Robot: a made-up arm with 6 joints.
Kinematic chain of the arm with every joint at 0, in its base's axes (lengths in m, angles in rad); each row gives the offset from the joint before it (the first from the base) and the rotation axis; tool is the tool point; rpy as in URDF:
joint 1: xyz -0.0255 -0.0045 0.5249 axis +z
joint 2: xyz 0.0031 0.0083 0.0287 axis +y
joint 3: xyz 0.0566 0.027 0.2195 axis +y
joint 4: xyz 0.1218 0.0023 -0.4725 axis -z
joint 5: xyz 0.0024 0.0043 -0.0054 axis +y
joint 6: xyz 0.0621 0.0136 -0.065 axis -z
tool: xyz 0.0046 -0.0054 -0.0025 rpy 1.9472 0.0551 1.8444
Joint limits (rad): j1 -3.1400..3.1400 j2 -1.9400..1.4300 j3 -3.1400..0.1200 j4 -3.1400..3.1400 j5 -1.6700..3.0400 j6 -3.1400..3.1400
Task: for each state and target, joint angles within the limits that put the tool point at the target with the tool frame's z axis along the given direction. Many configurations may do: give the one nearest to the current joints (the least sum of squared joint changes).
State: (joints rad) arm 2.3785 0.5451 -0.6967 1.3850 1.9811 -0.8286
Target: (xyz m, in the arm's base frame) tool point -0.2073 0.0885 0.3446 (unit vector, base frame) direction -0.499 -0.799 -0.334
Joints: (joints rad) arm 2.1626 -0.2660 -0.0153 0.5617 2.4626 -0.2925
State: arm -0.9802 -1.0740 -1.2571 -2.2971 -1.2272 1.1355
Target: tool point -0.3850 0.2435 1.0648 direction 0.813 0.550 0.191
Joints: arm -0.4797 -1.6061 -1.9012 -2.8245 -0.4972 1.0447
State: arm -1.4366 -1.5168 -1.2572 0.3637 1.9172 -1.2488
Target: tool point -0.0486 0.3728 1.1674 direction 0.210 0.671 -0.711
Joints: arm -1.1757 -1.2950 -1.9584 1.1280 1.9369 -1.9538
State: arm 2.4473 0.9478 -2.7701 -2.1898 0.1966 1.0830
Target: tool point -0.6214 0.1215 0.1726 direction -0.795 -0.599 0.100
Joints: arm 2.7666 1.3166 -1.9437 -2.0362 -0.2833 1.3074
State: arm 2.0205 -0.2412 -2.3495 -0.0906 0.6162 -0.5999
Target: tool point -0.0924 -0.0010 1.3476 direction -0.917 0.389 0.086
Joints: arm 1.9201 -0.5746 -2.1932 -0.4995 0.6877 -1.2434
